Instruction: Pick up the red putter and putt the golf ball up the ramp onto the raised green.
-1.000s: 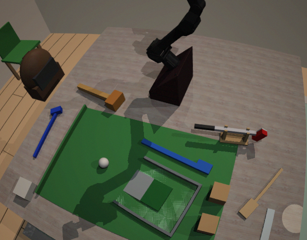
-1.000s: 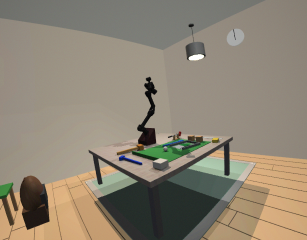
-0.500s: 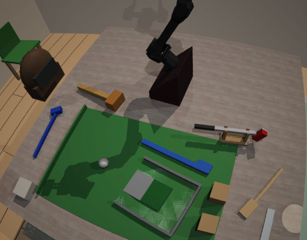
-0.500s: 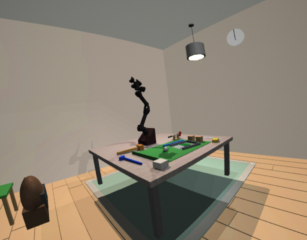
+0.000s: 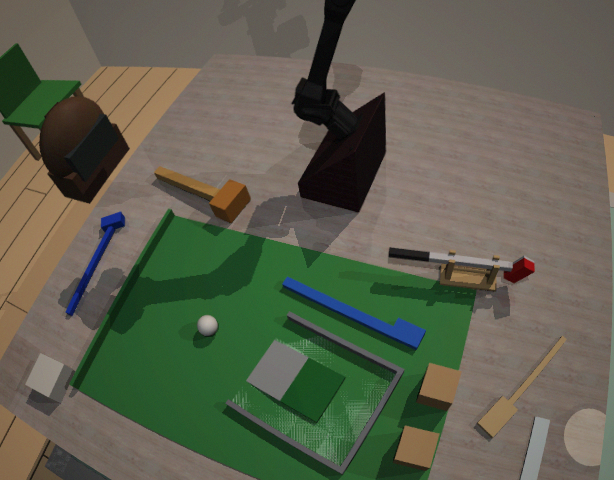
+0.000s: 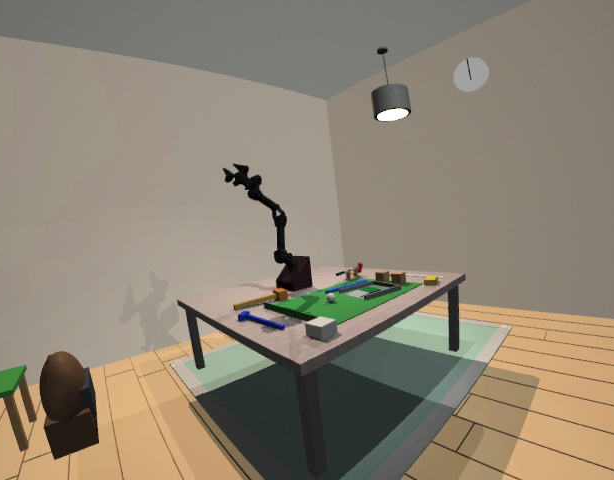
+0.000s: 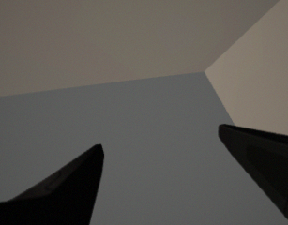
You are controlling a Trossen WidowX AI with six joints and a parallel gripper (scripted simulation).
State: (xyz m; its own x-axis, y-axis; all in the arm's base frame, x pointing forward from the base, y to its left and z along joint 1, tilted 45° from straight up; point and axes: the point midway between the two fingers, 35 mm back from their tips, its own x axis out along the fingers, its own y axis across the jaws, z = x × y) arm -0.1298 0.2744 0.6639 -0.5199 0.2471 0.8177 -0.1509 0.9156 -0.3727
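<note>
Right now my gripper tip is 42 cm short of the red putter, 58 cm to the right of it and 76 cm above it. Also, from my gripper tip: blue putter (61 cm ahead, 25 cm to the right, 80 cm below); wooden stand (42 cm ahead, 60 cm to the left, 78 cm below); white golf ball (68 cm ahead, 12 cm to the left, 79 cm below).
</note>
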